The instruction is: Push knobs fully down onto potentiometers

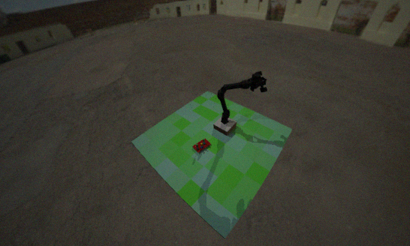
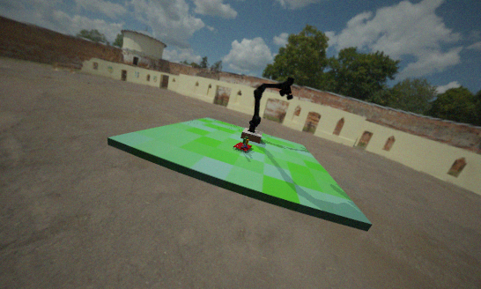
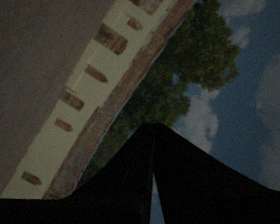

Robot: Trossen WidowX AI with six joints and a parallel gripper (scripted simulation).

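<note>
My gripper tip is now 66 cm short of the green knob, 48 cm above it and 12 cm to the left of it.
</note>
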